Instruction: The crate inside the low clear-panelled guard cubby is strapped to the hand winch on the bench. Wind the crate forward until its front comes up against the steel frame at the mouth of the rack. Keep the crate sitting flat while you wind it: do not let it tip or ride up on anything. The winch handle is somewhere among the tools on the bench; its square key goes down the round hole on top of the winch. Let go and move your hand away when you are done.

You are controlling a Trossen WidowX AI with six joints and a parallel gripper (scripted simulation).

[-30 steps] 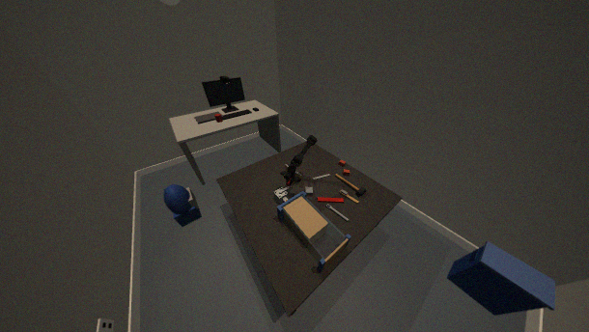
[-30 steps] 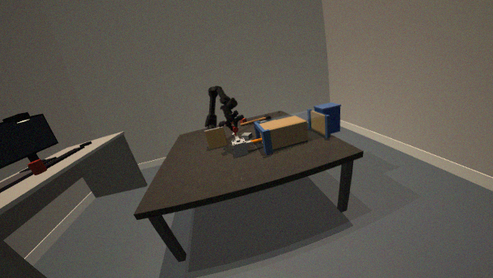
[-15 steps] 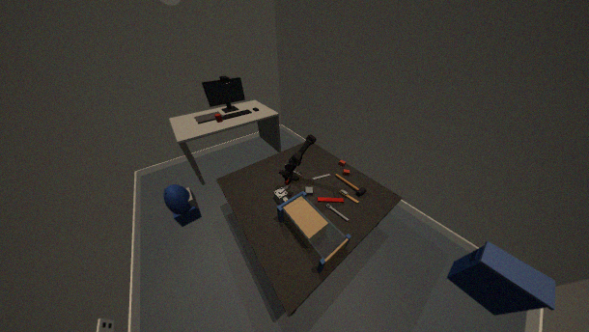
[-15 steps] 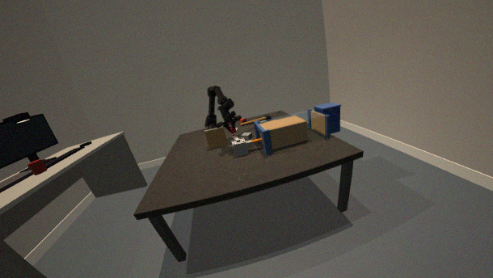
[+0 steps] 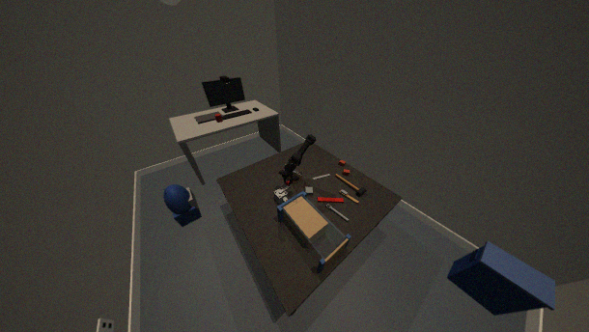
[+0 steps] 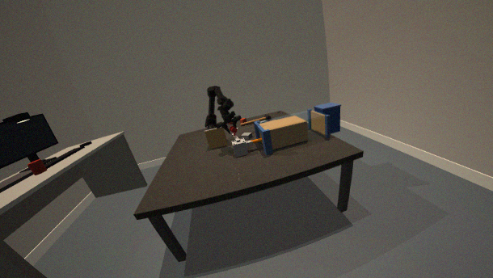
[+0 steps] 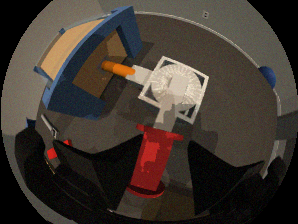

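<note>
Now: gripper tip 20 mm to the right of the red knob. Round my gripper tip: winch handle (10 mm ahead, 20 mm to the right, 30 mm below); then grey hand winch (10 mm ahead, 90 mm to the right, 100 mm below); then blue frame (180 mm ahead, 70 mm to the right, 30 mm below).
</note>
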